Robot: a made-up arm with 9 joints.
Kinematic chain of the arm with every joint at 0, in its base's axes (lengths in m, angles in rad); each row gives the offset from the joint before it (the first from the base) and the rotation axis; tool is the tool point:
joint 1: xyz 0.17 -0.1 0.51 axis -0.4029 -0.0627 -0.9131
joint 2: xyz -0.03 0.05 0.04 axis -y
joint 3: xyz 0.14 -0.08 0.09 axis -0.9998 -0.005 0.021
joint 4: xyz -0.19 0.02 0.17 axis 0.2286 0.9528 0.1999
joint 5: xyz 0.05 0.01 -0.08 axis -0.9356 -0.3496 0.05
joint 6: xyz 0.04 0.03 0 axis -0.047 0.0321 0.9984
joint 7: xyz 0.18 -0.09 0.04 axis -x
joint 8: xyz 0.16 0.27 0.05 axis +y
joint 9: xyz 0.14 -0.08 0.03 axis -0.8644 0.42 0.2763
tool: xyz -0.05 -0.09 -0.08
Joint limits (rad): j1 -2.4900..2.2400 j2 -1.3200..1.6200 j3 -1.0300..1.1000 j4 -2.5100..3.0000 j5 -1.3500..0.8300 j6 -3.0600..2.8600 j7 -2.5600..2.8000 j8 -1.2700..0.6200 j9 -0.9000..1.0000
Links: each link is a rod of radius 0.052 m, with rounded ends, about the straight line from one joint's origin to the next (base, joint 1, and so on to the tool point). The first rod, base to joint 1, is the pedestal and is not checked.
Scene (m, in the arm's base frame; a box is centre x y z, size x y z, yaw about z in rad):
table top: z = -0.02
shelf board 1: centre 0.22 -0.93 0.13 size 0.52 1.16 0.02 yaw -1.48
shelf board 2: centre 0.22 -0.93 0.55 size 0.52 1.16 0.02 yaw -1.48
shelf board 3: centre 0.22 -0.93 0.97 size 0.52 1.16 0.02 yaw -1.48
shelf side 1: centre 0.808 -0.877 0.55 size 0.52 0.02 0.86 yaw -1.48
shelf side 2: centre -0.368 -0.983 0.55 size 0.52 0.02 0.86 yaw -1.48
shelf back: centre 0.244 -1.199 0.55 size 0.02 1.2 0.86 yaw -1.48
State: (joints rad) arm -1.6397 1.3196 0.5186 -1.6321 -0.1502 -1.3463 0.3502 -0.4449 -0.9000
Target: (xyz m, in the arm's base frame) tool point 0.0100 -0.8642 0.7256
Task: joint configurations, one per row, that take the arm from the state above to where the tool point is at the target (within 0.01 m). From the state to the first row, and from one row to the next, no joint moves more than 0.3 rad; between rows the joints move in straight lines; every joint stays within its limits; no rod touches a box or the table.
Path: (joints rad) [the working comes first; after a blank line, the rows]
Joints at the target: -1.3715 1.0929 0.7286 -1.5781 -0.2410 -1.0802 0.3661 -0.4505 -0.9000
Straight joint move there: touches shelf board 2.

1: -1.3948 1.3728 0.7124 -1.5941 -0.0632 -1.5957 0.1708 -0.2861 -0.8176
2: -1.1498 1.4260 0.9062 -1.5561 0.0237 -1.8450 -0.0086 -0.1272 -0.7352
3: -0.9049 1.4792 1.1000 -1.5182 0.1107 -2.0944 -0.1880 0.0316 -0.6527
4: -0.8176 1.3729 1.1000 -1.4646 -0.0783 -2.0639 0.0502 0.0472 -0.5920
5: -0.7303 1.2665 1.1000 -1.4110 -0.2673 -2.0334 0.2884 0.0628 -0.5312
6: -0.6429 1.1602 1.1000 -1.3574 -0.4563 -2.0029 0.5266 0.0784 -0.4704
7: -0.8251 1.1434 1.0071 -1.4126 -0.4024 -1.7722 0.4865 -0.0538 -0.5778
8: -1.0072 1.1265 0.9143 -1.4678 -0.3486 -1.5415 0.4464 -0.1860 -0.6852
9: -1.1893 1.1097 0.8214 -1.5229 -0.2948 -1.3109 0.4063 -0.3183 -0.7926
10: -1.3715 1.0929 0.7286 -1.5781 -0.2410 -1.0802 0.3661 -0.4505 -0.9000

